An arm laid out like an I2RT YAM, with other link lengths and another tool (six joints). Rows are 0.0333 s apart.
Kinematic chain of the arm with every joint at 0, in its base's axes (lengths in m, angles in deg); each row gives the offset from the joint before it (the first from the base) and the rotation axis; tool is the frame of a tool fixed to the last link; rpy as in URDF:
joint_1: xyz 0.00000 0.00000 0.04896 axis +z
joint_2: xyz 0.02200 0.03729 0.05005 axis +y
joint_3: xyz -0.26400 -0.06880 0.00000 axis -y
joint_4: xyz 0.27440 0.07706 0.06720 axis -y
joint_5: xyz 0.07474 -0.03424 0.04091 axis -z
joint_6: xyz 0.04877 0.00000 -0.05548 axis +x
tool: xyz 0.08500 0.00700 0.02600 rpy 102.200 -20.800 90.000
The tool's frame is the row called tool.
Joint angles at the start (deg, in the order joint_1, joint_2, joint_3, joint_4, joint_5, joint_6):
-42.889, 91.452, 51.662, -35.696, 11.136, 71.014
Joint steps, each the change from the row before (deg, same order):
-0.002, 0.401, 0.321, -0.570, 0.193, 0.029
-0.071, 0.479, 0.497, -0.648, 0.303, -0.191
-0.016, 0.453, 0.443, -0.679, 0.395, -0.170
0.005, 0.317, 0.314, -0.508, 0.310, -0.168
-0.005, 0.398, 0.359, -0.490, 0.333, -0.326
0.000, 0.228, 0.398, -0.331, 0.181, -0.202
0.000, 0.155, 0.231, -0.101, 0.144, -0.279
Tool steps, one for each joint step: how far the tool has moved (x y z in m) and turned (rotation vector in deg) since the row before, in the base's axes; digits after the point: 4 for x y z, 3 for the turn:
-0.0007, 0.0001, -0.0008, 0.307, 0.595, -0.077
-0.0007, -0.0008, -0.0003, 0.207, 0.720, 0.040
-0.0009, -0.0005, -0.0003, 0.184, 0.817, 0.058
-0.0006, -0.0003, -0.0002, 0.125, 0.630, 0.099
-0.0005, -0.0005, -0.0004, 0.123, 0.705, 0.239
0.0004, -0.0009, 0.0007, -0.018, 0.298, 0.157
0.0005, -0.0008, 0.0004, -0.083, 0.197, 0.238

